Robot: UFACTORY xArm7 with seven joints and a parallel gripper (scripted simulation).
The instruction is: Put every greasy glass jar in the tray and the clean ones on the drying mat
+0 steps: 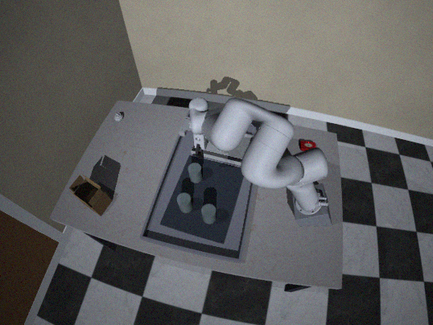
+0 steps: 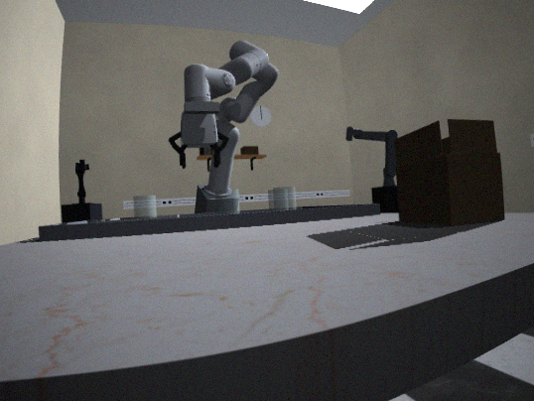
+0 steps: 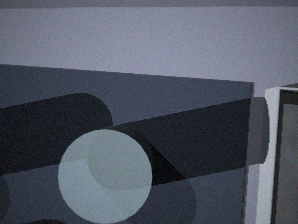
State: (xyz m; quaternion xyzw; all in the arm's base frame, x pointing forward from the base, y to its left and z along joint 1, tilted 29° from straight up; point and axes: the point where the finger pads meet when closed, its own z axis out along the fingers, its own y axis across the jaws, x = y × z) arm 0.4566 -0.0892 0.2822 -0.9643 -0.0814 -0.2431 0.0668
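Right now the dark drying mat is 70 mm behind my hand, 140 mm to the left of it and 170 mm below it. The rest, counted from my hand: light grey tray: 30 mm behind, 170 mm to the right, 160 mm below; then red object: 470 mm behind, 380 mm to the right, 150 mm below; then cardboard box: 430 mm ahead, 420 mm to the left, 110 mm below.
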